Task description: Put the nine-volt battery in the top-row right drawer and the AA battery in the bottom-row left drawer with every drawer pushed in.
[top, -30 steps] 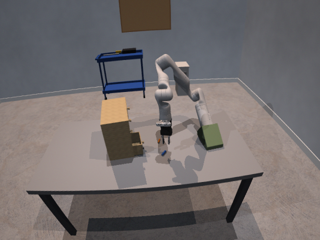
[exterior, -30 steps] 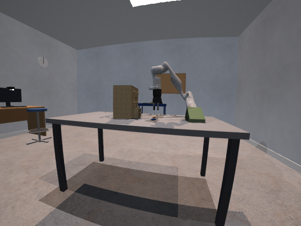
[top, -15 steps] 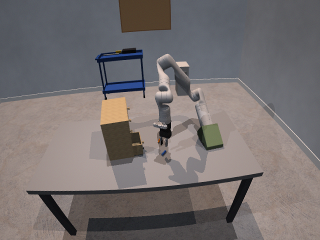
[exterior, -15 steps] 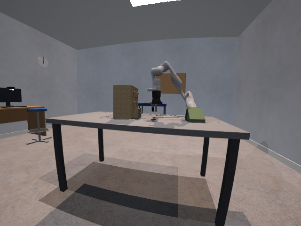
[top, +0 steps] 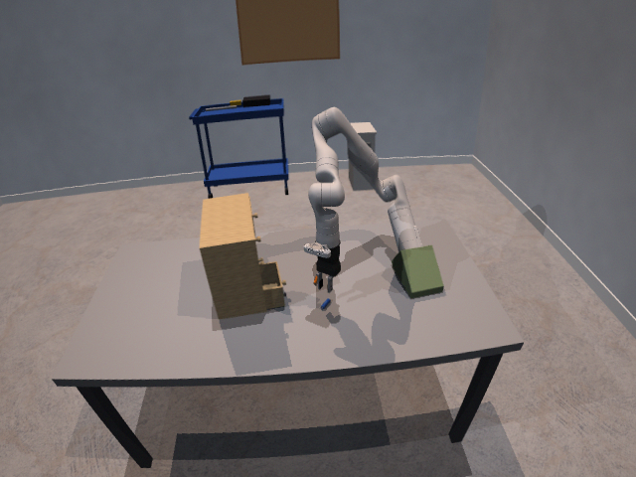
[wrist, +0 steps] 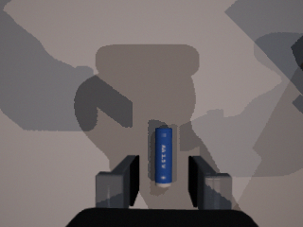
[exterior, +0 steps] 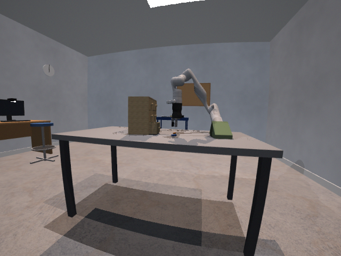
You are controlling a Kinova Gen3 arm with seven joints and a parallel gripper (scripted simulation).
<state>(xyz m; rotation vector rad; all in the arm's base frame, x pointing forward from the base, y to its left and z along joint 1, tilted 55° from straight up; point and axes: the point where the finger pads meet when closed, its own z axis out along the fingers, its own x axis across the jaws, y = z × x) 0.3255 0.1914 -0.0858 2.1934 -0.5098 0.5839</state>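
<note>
My hand is 8 cm above the blue cylindrical battery. Round my hand: orange nine-volt battery 32 cm ahead, 16 cm to the right, 13 cm above; then orange AA battery 3 cm ahead, 13 cm to the right, 9 cm below.
</note>
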